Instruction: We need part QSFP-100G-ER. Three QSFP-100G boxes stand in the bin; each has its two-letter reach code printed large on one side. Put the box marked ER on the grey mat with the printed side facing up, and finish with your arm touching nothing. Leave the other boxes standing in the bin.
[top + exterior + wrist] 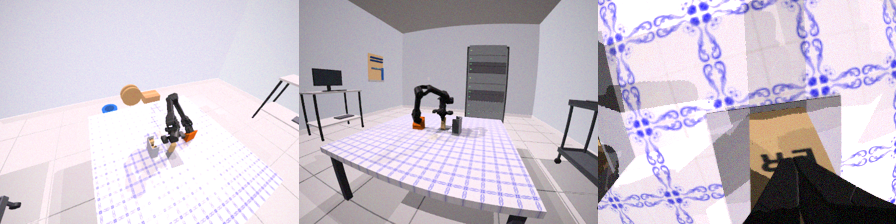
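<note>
Right now the tan box marked ER is 20 mm to the left of my gripper tip and 30 mm below it. Also, from my gripper tip: grey mat: 80 mm to the left, 90 mm below.
</note>
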